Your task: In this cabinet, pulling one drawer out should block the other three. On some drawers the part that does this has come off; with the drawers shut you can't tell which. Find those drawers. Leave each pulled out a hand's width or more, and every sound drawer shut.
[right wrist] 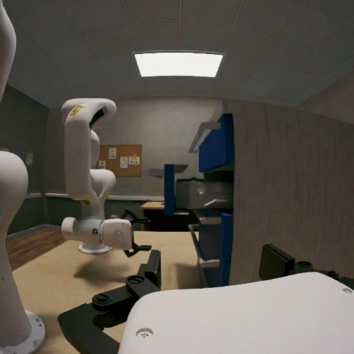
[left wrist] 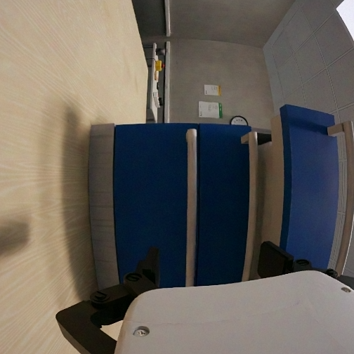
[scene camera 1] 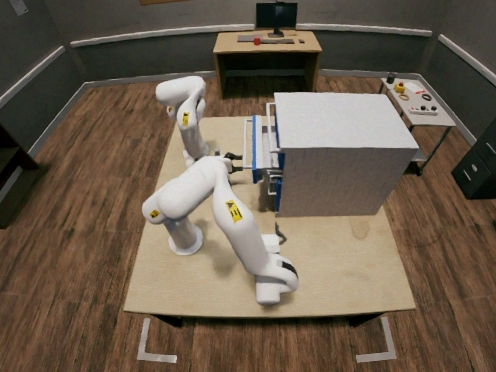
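The grey cabinet (scene camera 1: 345, 180) (right wrist: 290, 200) has four blue drawers. The second drawer from the top (scene camera 1: 254, 150) (left wrist: 310, 190) (right wrist: 169, 190) stands well out. The top drawer (right wrist: 216, 145), the third drawer (left wrist: 225, 200) (right wrist: 222, 235) and the bottom drawer (left wrist: 150, 200) look shut. My left gripper (scene camera 1: 237, 163) (left wrist: 211, 262) (right wrist: 150, 234) is open and empty, in front of the cabinet and lower than the pulled-out drawer, apart from the handles. My right gripper (right wrist: 213, 264) is open and empty, near the cabinet's front corner at the lower side of the scene view, where it shows partly.
The cabinet stands on the wooden table (scene camera 1: 340, 280). The pulled-out drawer and its bar handle (scene camera 1: 246, 142) jut towards the left arm. The right arm (scene camera 1: 237, 225) reaches across the front part of the table. A desk and a side trolley stand beyond the table.
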